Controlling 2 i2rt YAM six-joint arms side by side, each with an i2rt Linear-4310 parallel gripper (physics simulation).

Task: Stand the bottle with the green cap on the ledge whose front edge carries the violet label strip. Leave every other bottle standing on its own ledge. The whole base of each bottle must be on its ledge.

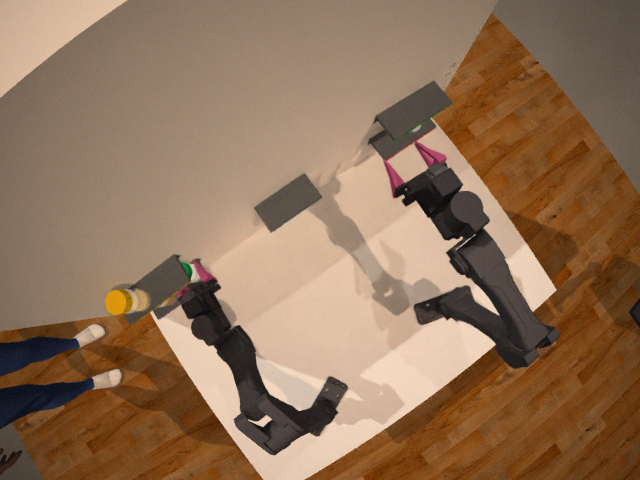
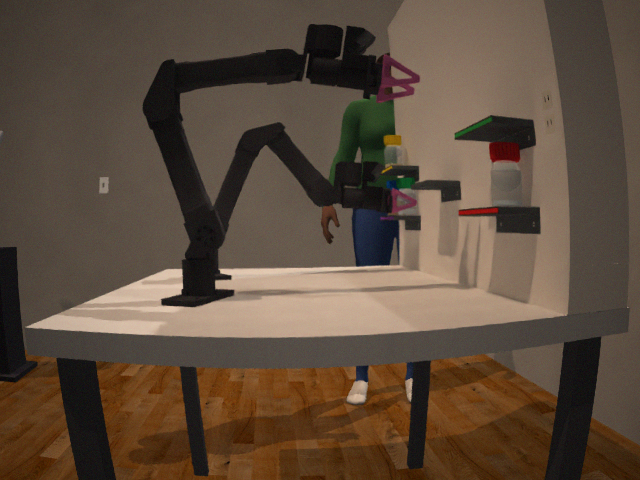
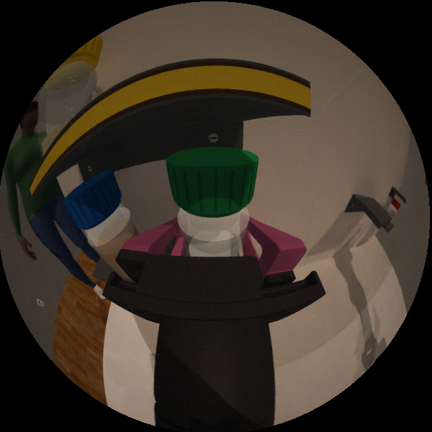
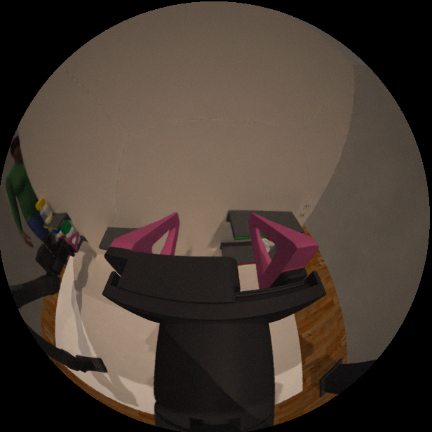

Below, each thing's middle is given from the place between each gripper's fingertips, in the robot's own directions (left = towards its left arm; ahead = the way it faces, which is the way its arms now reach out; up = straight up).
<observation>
I see my right gripper 80 mm short of the green-strip ledge (image 1: 411,111), 160 mm to the left of it and 110 mm above it. The rest, counted from my right hand: unlabelled ledge (image 1: 298,195) 110 mm ahead, 240 mm to the left, 180 mm below; green-capped bottle (image 3: 212,185) 140 mm ahead, 560 mm to the left, 190 mm below; red-strip ledge (image 1: 386,147) 80 mm ahead, 160 mm to the right, 250 mm below.
The green-capped bottle is 20 mm behind my left hand and 20 mm above it. Also, from my left hand: yellow-strip ledge (image 1: 166,279) 100 mm above, 70 mm to the left, 20 mm behind; unlabelled ledge 320 mm to the right, 60 mm behind, 30 mm above; yellow-capped bottle (image 1: 127,301) 160 mm above, 110 mm to the left, 30 mm behind.
</observation>
